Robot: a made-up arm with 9 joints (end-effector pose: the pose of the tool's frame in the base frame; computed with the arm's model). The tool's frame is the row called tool.
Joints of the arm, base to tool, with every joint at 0 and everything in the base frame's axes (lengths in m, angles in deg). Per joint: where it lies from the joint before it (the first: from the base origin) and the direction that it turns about. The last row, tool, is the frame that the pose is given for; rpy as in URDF.
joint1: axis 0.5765 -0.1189 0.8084 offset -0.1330 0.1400 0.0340
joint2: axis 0 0 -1 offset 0.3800 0.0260 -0.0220
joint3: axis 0 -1 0 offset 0.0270 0.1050 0.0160
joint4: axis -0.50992 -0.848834 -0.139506 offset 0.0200 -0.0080 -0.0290
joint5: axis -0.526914 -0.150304 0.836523 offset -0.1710 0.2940 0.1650
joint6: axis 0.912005 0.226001 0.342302 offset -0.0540 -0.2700 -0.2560
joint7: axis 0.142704 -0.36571 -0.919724 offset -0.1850 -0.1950 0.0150
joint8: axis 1 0 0 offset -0.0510 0.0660 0.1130
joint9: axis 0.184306 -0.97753 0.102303 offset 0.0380 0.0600 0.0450
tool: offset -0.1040 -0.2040 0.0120 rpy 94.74 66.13 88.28
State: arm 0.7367 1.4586 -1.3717 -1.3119 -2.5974 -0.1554 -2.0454 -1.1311 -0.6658
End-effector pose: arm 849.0 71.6 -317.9 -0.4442 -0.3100 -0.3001 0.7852
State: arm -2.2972 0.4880 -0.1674 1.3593 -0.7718 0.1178 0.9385 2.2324 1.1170
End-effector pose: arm -539.3 -367.1 -45.5 -0.5878 -0.1522 0.5456 0.5776
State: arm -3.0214 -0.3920 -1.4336 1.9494 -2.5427 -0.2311 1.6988 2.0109 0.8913
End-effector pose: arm -526.7 -56.0 -416.3 0.9316 0.2639 -0.2431 0.0580
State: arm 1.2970 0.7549 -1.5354 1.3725 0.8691 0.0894 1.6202 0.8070 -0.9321
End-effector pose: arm 126.5 140.3 412.5 0.2568 0.7351 0.5375 0.3237
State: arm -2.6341 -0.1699 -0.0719 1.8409 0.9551 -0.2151 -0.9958 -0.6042 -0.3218
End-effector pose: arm -252.2 -57.7 -154.9 0.3596 -0.0366 0.3878 0.8479
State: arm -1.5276 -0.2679 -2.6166 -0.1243 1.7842 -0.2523 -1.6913 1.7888 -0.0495
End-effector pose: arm -263.3 -413.4 -373.7 -0.2307 -0.2010 -0.6011 0.7383
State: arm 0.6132 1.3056 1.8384 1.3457 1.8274 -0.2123 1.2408 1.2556 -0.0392
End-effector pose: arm 296.6 781.2 20.9 -0.6372 0.0172 -0.3922 0.6632
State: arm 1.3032 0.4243 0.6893 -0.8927 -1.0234 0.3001 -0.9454 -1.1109 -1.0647
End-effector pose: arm -471.5 -36.3 299.6 -0.2092 0.8341 0.4257 0.2817
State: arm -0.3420 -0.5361 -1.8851 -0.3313 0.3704 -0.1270 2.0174 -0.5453 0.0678
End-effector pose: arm 540.0 181.0 259.0 -0.2066 0.6105 -0.7347 0.2118
